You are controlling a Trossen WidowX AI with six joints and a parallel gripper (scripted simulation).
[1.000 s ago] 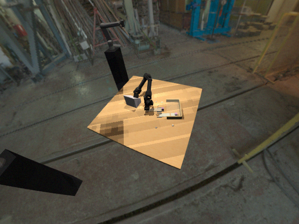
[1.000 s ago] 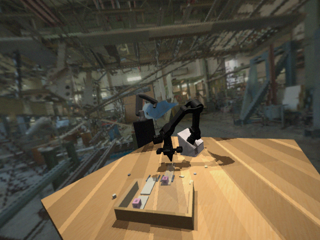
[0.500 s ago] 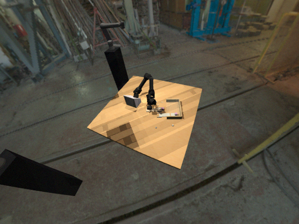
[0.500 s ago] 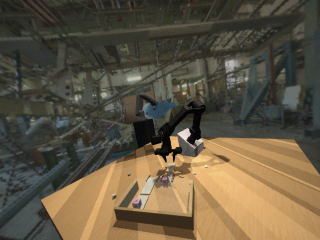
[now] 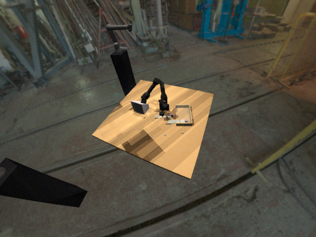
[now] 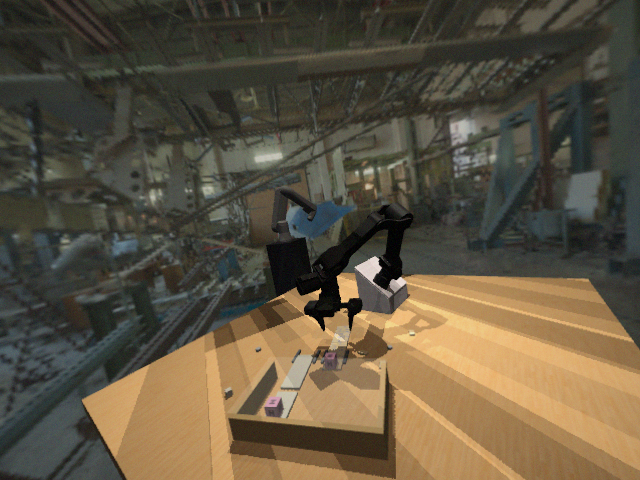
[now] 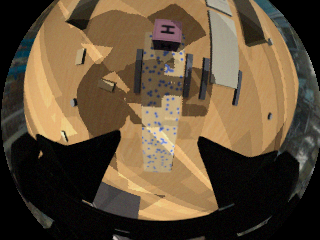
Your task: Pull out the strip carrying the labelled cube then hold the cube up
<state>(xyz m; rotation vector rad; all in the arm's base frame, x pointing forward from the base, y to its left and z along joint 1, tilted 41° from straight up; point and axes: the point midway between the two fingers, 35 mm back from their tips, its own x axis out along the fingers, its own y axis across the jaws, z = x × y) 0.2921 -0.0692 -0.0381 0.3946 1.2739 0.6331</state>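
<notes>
The speckled strip is 10 mm ahead of my gripper tip and 40 mm below it.
</notes>
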